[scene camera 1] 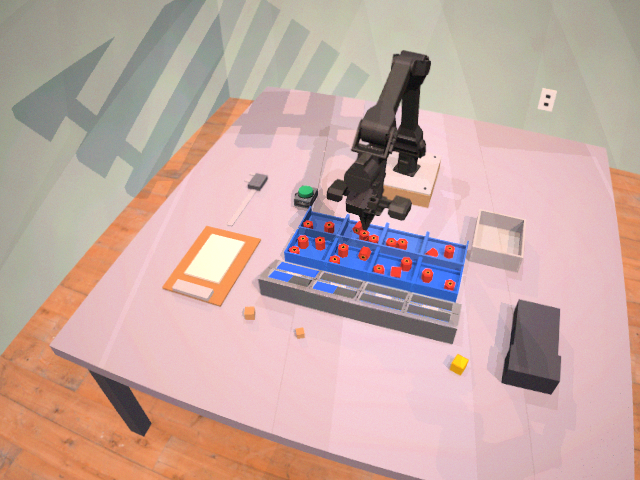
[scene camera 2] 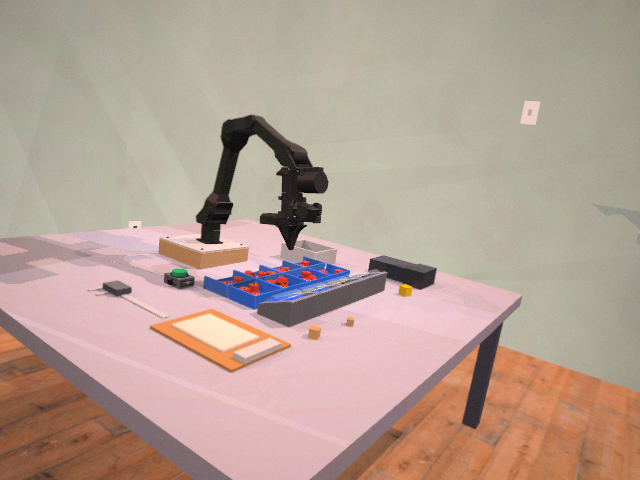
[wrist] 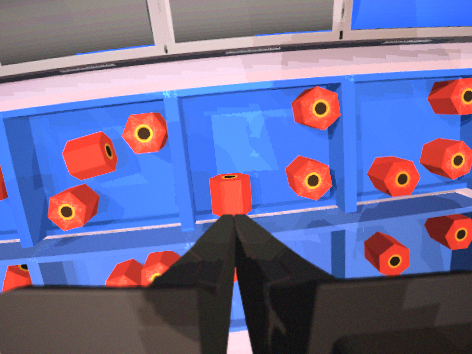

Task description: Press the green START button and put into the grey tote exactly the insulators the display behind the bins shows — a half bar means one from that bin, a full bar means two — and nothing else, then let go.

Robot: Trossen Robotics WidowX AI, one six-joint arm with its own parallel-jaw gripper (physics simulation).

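My gripper [scene camera 1: 364,226] [scene camera 2: 291,248] [wrist: 233,225] is shut and empty above the blue bins [scene camera 1: 361,273] [scene camera 2: 242,297] [wrist: 240,140]. A red insulator [scene camera 1: 364,253] [wrist: 230,195] lies in the front-row bin second from left in scene camera 1, just beyond the fingertips in the wrist view. Other red insulators lie in the bins. The display [scene camera 1: 356,310] [scene camera 2: 330,304] shows a full blue bar at upper left, a half bar below it, and a half bar in the lower second cell. The grey tote [scene camera 1: 498,237] [scene camera 2: 310,253] looks empty. The green START button [scene camera 1: 305,191] [scene camera 2: 179,272] stands left of the bins.
A black block [scene camera 1: 532,343] [scene camera 2: 403,271] and a yellow cube [scene camera 1: 459,364] [scene camera 2: 405,290] are at the right. Two orange cubes [scene camera 1: 249,313] [scene camera 1: 299,333] lie by the display. An orange clipboard [scene camera 1: 175,283] and a dark plug [scene camera 1: 257,181] lie at the left.
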